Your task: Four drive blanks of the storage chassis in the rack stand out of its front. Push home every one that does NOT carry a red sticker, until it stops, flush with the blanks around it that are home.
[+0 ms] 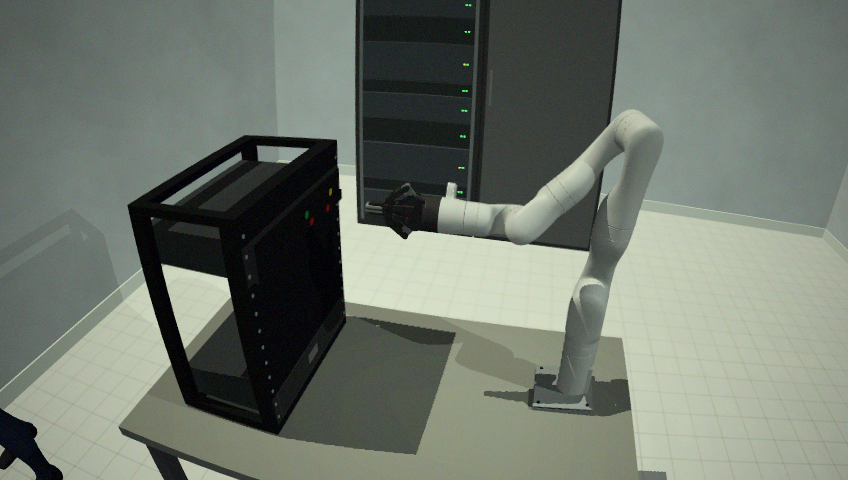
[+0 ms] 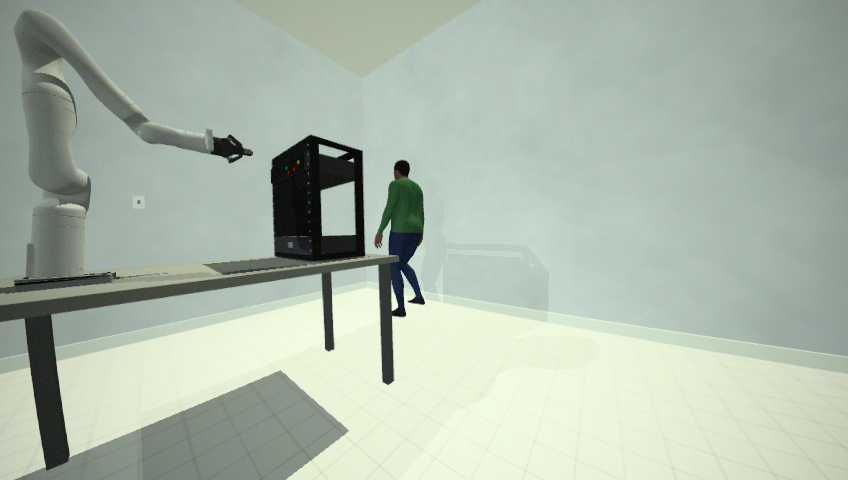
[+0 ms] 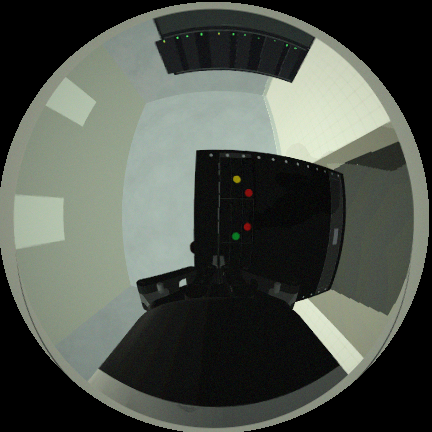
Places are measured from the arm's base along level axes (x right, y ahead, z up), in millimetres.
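Pixels of known places: gripper, fingertip midpoint: (image 1: 366,206) (image 2: 252,153) (image 3: 217,262); arm's base, link origin: (image 1: 572,383) (image 2: 57,276).
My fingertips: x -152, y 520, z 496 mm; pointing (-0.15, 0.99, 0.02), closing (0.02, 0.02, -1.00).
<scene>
For each thing: its top centre in the pictures, then the offset to it from my fingertips. "spot": a spot on its surface instead. Level surfaces: height alone.
- black rack, top centre: (image 1: 244,168) (image 3: 200,231) (image 2: 313,154) dz +68, dx -40, dy +298 mm
- yellow sticker, top centre: (image 1: 330,188) (image 3: 232,178) (image 2: 298,160) dz -33, dx +134, dy +163 mm
- green sticker, top centre: (image 1: 306,211) (image 3: 231,235) (image 2: 286,166) dz -33, dx -8, dy +149 mm
- yellow side, surface spot: (image 1: 327,208) (image 3: 248,193) spot: dz -71, dx +97, dy +154 mm
- green side, surface spot: (image 1: 311,221) (image 3: 246,227) spot: dz -68, dx +14, dy +151 mm
- small dark part, surface spot: (image 1: 339,196) spot: dz -71, dx +177, dy +161 mm
- table, surface height: dz -523 mm
The black rack (image 1: 235,249) (image 2: 314,208) (image 3: 205,200) holds the dark storage chassis (image 1: 193,249) high up. On its front, a yellow sticker (image 1: 330,192) (image 2: 298,161) (image 3: 237,179), a green sticker (image 1: 306,215) (image 2: 286,168) (image 3: 236,236) and two red stickers, one on the yellow side (image 1: 327,208) (image 3: 248,193) and one on the green side (image 1: 311,221) (image 3: 247,227), mark blanks. A small dark part (image 1: 339,196) juts out at the far front edge. The blanks are too dark to tell which stand out. My gripper (image 1: 372,207) (image 2: 248,152) (image 3: 217,262) is shut and empty, in the air apart from the rack's front.
The rack stands on the table (image 1: 493,440) (image 2: 160,279), across from the arm's base (image 1: 562,398) (image 2: 65,278). A tall server cabinet (image 1: 550,118) (image 3: 235,20) stands behind the table. A person in a green top (image 2: 406,205) stands beyond the rack.
</scene>
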